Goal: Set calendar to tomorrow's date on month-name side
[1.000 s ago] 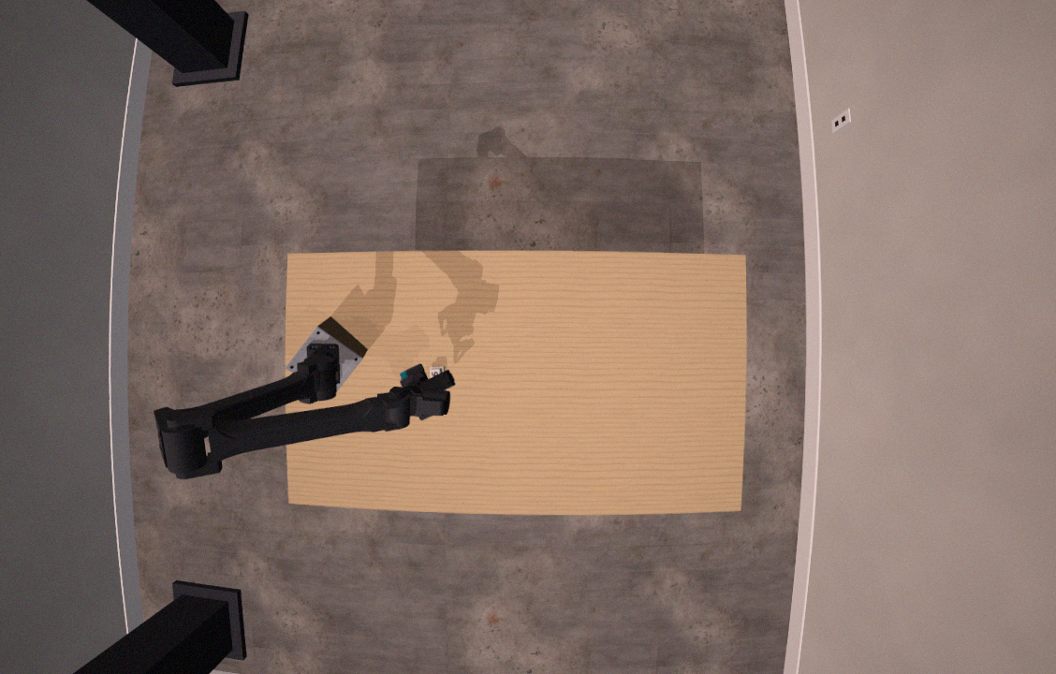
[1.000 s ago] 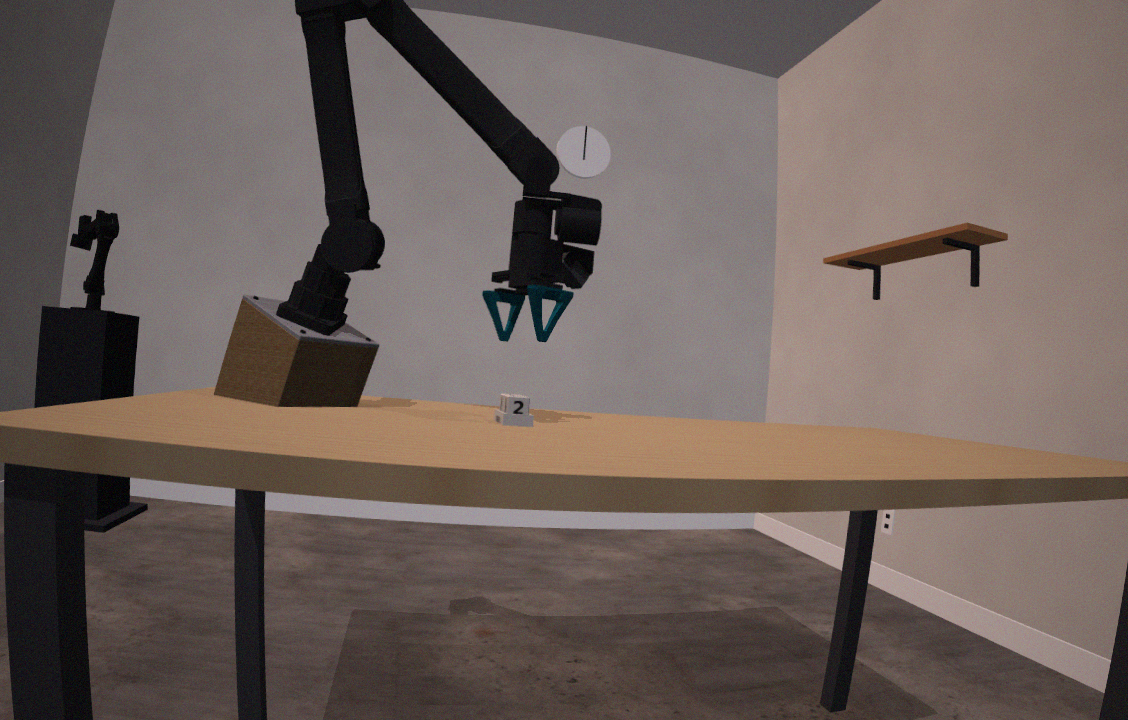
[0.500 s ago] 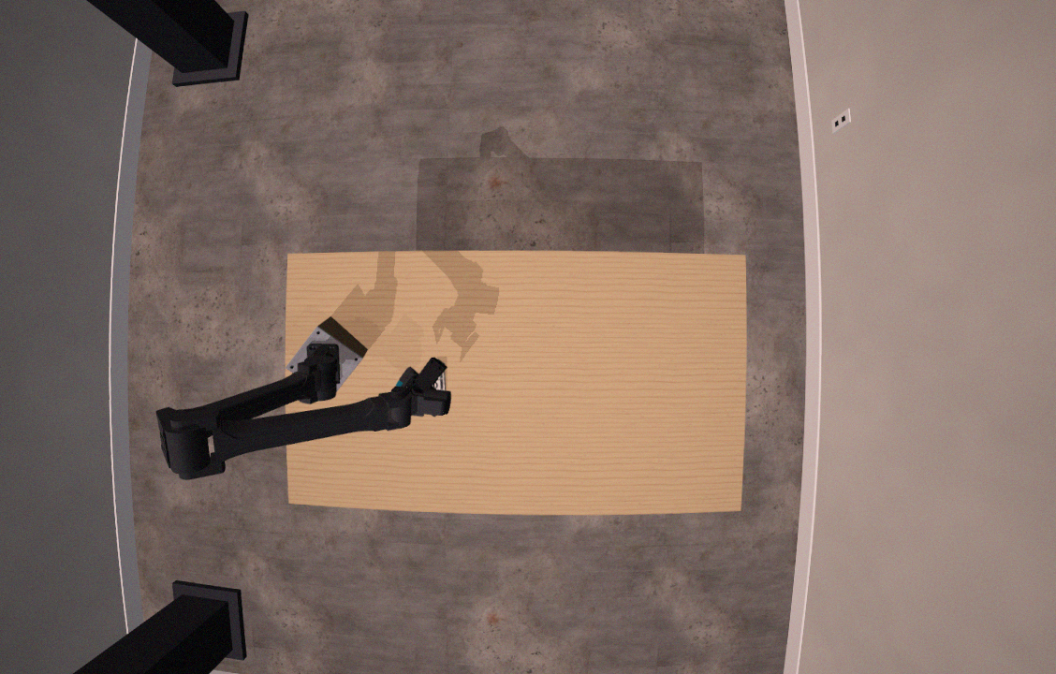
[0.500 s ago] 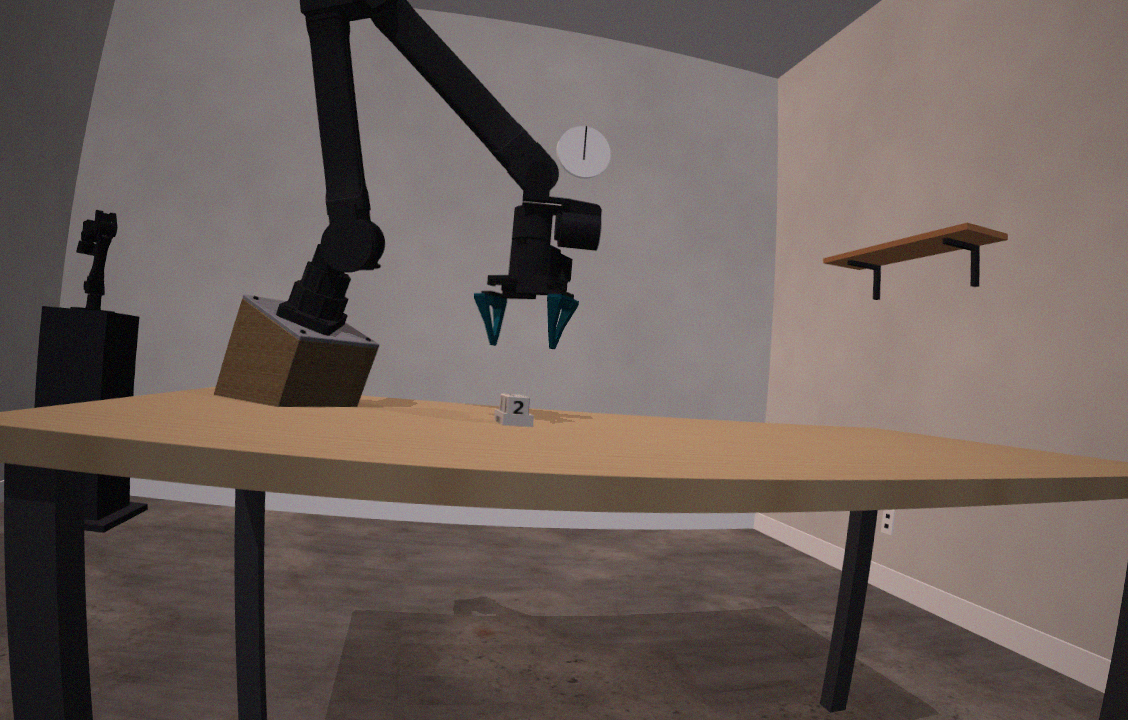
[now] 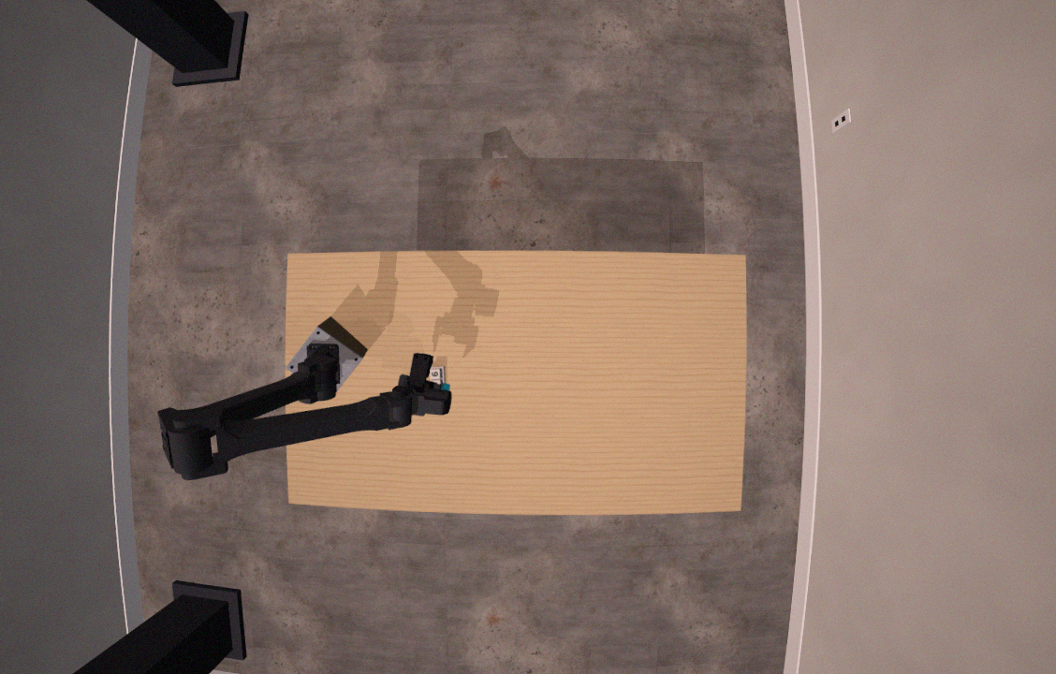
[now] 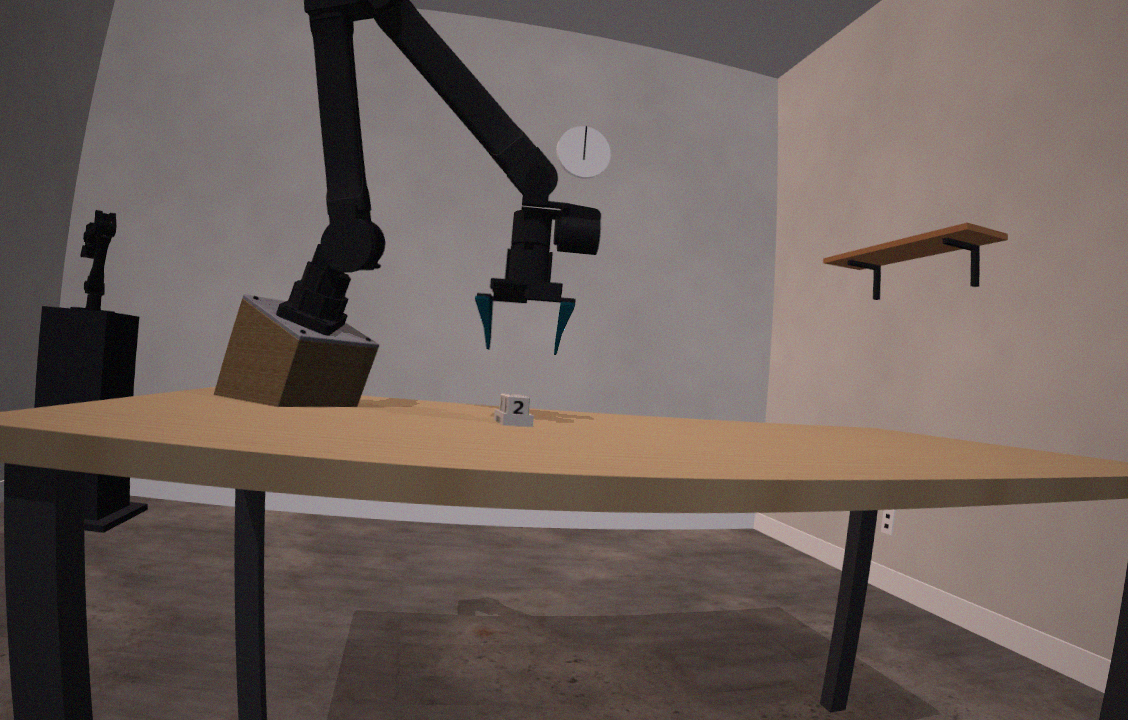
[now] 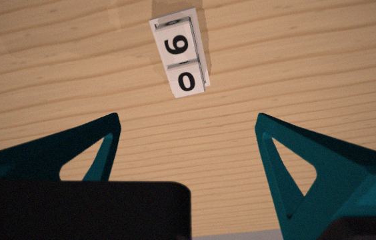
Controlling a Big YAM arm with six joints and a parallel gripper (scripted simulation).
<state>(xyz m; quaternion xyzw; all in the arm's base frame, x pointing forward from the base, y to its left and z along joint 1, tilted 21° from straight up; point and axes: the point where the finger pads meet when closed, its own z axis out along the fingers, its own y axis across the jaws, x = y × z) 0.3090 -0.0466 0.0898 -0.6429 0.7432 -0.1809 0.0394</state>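
Right now the cube is 90 mm below my hand. From my hand the other things lie so: white tray 20 mm to the left, 100 mm below.
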